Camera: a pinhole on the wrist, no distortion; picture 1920 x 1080 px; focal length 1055.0 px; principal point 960.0 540.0 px. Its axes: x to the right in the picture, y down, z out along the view. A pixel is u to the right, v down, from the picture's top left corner.
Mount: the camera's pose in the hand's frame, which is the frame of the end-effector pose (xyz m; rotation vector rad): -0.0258 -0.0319 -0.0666 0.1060 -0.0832 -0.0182
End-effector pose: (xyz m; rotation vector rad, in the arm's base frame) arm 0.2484 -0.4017 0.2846 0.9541 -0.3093 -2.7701
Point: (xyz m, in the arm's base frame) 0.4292 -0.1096 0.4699
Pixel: outside the picture
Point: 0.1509 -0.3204 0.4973
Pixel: 896.9 641.7
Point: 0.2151 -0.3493 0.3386
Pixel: 1102.9 589.8
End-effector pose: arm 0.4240 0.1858 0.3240 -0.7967 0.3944 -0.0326
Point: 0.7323 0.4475 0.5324
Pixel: 1494.2 738.8
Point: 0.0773 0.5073 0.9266
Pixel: 74.5 411.6
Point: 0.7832 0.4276 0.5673
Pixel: 1554.5 639.9
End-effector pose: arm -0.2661 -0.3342 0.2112 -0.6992 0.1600 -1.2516
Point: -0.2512 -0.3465 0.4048
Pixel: 1496.6 337.4
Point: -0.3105 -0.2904 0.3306
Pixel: 1065.9 223.6
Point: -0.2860 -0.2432 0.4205
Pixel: 1013.7 293.1
